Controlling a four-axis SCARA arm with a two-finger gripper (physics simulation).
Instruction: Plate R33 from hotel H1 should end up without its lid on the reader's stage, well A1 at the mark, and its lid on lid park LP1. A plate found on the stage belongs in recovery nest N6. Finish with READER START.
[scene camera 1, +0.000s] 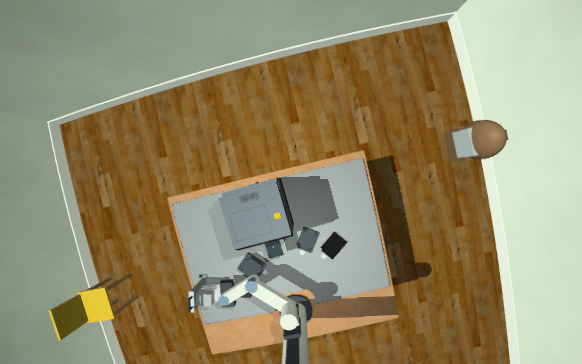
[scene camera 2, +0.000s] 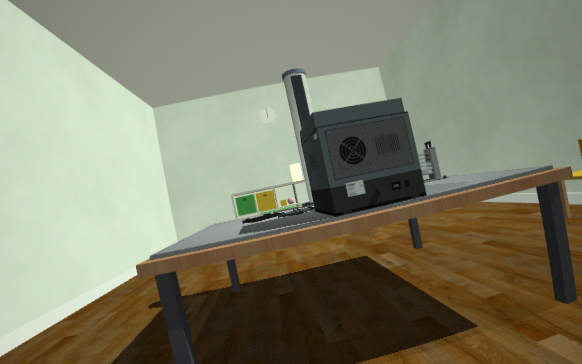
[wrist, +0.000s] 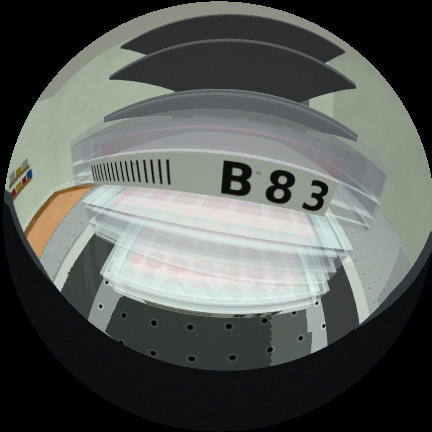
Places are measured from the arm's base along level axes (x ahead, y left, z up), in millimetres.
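Where they show: gripper, between the fingertips: (scene camera 2: 424, 172).
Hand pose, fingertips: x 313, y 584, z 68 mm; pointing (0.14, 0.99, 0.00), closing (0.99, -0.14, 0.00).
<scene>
Each offset is from my fingertips to the top centre of the thing. "spot": to the spot under its first point.
The arm reaches to the plate hotel (scene camera 1: 196, 298) (scene camera 2: 433, 162) at the table's left edge in scene camera 1. My gripper (scene camera 1: 216, 300) is at the hotel, mostly hidden under the arm's end; its fingertips and anything between them cannot be made out. In the wrist view a clear plate with pink contents @(spot: dy -91, dx -14, dz +33 mm) (wrist: 210, 200), labelled B83 @(dy -28, dx -3, dz +48 mm) (wrist: 235, 179), is close in front, with more clear plates below it and dark shelves @(spot: dy -52, dx -7, dz +76 mm) (wrist: 232, 62) above. A label low in the stack is unreadable, and R33 cannot be read. The grey reader @(dy -554, dx +509, dz +294 mm) (scene camera 1: 250, 220) (scene camera 2: 367, 155) has a small dark stage @(dy -565, dx +266, dz +76 mm) (scene camera 1: 274, 248) at its front, where no plate is discernible.
Dark nests or pads @(spot: dy -374, dx +129, dz +4 mm) (scene camera 1: 252, 265) @(spot: dy -798, dx +200, dz -45 mm) (scene camera 1: 308, 240) @(spot: dy -971, dx +122, dz -43 mm) (scene camera 1: 334, 245) stand between reader and arm base; which is LP1 or N6 cannot be told. The arm's column (scene camera 2: 295, 100) rises behind the reader. A dark block (scene camera 1: 227, 286) is beside the hotel. A yellow chair (scene camera 1: 97, 305) is off the table.
</scene>
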